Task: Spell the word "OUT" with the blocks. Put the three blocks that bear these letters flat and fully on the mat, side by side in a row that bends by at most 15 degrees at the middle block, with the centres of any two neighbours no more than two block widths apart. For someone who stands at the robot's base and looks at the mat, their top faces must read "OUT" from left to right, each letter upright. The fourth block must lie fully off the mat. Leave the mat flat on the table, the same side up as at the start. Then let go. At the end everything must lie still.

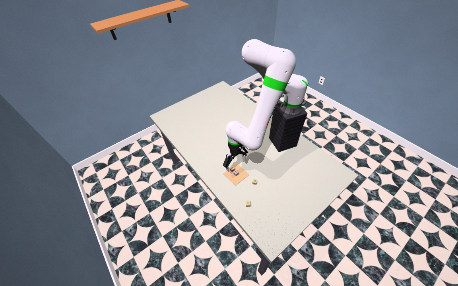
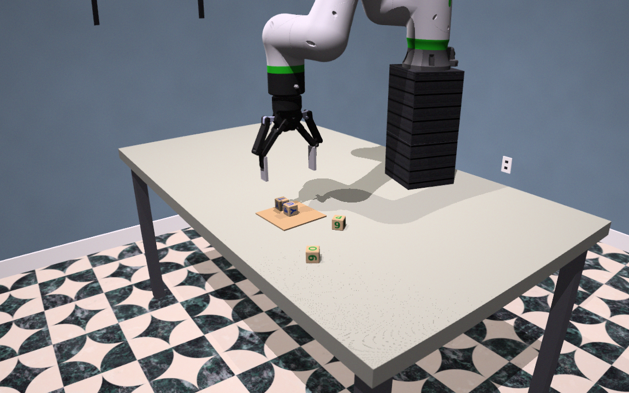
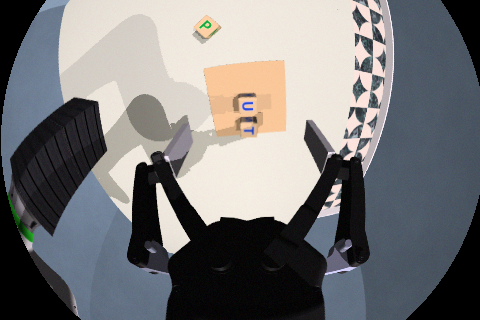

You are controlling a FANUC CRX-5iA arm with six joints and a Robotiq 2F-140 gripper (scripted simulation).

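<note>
Right now the wooden block is 130 mm ahead of my hand, 220 mm to the left of it and 110 mm below it. The rest, counted from my hand: tan mat (130 mm below).
</note>
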